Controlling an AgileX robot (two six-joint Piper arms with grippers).
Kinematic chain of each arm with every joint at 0, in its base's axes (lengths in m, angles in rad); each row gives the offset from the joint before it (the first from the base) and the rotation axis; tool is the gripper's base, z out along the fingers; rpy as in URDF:
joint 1: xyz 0 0 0.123 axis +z
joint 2: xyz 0 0 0 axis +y
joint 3: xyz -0.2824 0 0.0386 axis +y
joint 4: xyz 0.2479 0 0.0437 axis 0.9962 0 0.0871
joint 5: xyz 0 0 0 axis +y
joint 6: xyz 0.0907 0 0.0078 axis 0.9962 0 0.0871
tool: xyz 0 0 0 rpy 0 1.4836 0
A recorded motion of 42 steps. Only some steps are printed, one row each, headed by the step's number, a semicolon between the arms.
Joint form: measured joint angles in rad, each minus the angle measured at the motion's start. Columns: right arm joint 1, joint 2, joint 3, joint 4, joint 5, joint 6; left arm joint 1, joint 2, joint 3, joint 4, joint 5, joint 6.
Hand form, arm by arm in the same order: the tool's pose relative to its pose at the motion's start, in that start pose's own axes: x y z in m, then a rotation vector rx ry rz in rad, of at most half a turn. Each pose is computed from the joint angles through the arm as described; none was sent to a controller.
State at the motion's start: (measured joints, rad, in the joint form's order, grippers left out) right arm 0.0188 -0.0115 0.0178 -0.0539 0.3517 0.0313; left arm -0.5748 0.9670 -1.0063 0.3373 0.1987 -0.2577
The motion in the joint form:
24: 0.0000 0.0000 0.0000 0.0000 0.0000 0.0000; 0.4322 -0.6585 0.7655 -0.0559 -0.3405 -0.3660
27: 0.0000 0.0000 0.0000 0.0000 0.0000 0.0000; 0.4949 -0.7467 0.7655 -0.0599 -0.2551 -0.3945
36: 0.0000 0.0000 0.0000 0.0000 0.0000 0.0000; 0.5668 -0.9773 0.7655 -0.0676 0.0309 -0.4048
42: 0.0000 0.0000 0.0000 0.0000 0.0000 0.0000; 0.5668 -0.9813 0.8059 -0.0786 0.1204 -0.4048
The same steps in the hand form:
24: 0.0000 0.0000 0.0000 0.0000 0.0000 0.0000; 0.1486 0.0226 -0.1207 -0.2984 -0.2574 -0.3954
27: 0.0000 0.0000 0.0000 0.0000 0.0000 0.0000; 0.1502 0.0238 -0.1353 -0.3801 -0.2805 -0.4209
36: 0.0000 0.0000 0.0000 0.0000 0.0000 0.0000; 0.1645 0.0175 -0.1689 -0.5317 -0.2652 -0.4544
42: 0.0000 0.0000 0.0000 0.0000 0.0000 0.0000; 0.1853 0.0194 -0.1650 -0.5704 -0.1511 -0.4989

